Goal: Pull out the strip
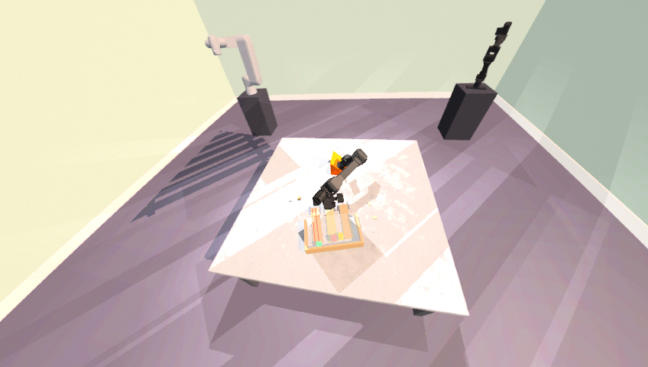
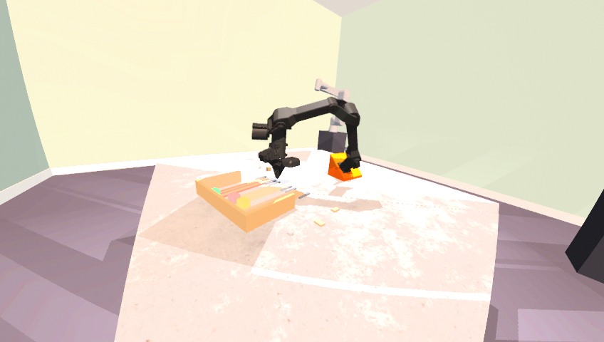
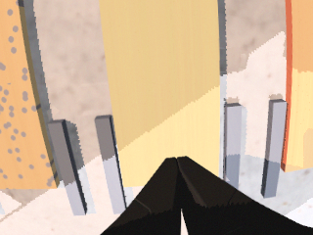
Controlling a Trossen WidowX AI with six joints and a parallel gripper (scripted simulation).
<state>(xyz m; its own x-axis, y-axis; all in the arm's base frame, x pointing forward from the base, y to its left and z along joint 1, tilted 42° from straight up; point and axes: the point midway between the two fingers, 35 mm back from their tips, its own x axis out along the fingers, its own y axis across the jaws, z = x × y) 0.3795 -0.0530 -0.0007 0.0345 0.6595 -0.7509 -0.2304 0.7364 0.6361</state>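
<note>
Right now the wide pale yellow strip is 9 cm ahead of my gripper tip, 4 cm below it and 2 cm to the left of it. Round my gripper tip: pink cube marked h: 20 cm ahead, 5 cm to the left, 2 cm below.
</note>
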